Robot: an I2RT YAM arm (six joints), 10 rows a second.
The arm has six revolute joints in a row. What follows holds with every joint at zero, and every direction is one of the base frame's. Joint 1 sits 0.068 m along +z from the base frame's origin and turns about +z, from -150 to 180 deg. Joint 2 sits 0.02 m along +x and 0.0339 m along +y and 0.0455 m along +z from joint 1 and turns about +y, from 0 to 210 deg. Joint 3 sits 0.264 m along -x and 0.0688 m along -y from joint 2 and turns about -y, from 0 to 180 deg. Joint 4 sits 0.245 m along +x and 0.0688 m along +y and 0.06 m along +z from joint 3 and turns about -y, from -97 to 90 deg. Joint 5 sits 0.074 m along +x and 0.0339 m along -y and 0.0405 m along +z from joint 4 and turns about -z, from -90 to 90 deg. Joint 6 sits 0.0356 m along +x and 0.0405 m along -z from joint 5 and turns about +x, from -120 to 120 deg. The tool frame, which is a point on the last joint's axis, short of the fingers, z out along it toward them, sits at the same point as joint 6; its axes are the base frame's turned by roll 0, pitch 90 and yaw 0 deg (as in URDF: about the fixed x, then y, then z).
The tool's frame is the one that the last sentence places.
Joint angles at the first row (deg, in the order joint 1, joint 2, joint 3, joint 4, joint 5, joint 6):
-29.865 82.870 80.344 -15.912 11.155 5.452
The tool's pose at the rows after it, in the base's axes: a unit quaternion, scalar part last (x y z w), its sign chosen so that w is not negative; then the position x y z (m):
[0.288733 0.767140 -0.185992 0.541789 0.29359 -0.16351 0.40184]
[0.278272 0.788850 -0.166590 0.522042 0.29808 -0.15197 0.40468]
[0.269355 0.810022 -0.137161 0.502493 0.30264 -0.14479 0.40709]
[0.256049 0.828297 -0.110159 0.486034 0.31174 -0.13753 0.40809]
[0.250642 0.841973 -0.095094 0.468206 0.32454 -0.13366 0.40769]
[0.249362 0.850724 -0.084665 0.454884 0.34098 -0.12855 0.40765]
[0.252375 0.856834 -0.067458 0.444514 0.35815 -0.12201 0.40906]
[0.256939 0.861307 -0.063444 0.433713 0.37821 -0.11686 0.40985]
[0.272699 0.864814 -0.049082 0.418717 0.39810 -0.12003 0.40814]
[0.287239 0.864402 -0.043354 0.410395 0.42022 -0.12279 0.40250]
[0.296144 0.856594 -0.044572 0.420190 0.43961 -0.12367 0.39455]
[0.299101 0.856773 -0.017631 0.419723 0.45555 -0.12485 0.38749]
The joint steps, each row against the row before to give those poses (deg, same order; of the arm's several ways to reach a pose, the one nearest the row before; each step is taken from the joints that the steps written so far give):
1.897 0.601 4.110 -5.561 -0.267 0.264
2.040 0.740 2.767 -5.487 -0.630 0.539
1.200 1.359 3.279 -5.474 -2.321 0.983
1.530 2.098 3.381 -4.169 -2.107 0.579
1.341 3.112 4.030 -3.602 -0.628 0.659
1.741 3.713 4.660 -2.939 0.343 1.198
1.812 4.018 5.524 -3.194 -0.138 2.134
1.724 5.029 6.903 -3.422 1.165 1.646
0.319 6.165 8.583 -4.519 -0.520 2.489
0.499 6.544 8.564 -3.196 0.440 2.137
0.644 4.288 4.222 1.203 1.158 1.410
0.176 4.851 6.249 -1.469 -2.541 1.701

